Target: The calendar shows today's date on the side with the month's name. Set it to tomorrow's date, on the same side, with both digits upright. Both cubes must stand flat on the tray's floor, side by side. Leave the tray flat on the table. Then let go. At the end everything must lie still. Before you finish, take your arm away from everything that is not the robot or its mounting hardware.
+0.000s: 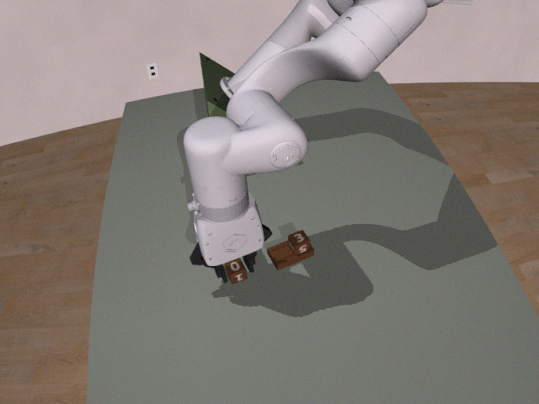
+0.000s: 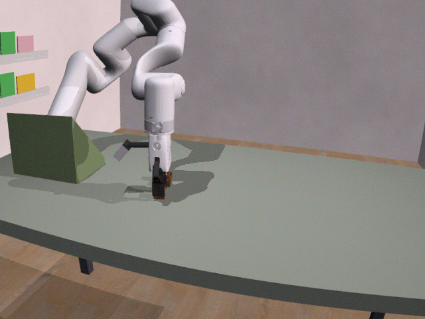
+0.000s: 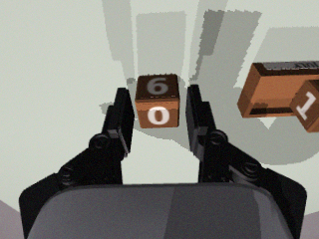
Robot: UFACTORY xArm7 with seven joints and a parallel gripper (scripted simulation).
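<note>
My hand is 2 cm above the brown cube. The rest, counted from my hand: tray: 3 cm behind, 10 cm to the left, 2 cm below.
</note>
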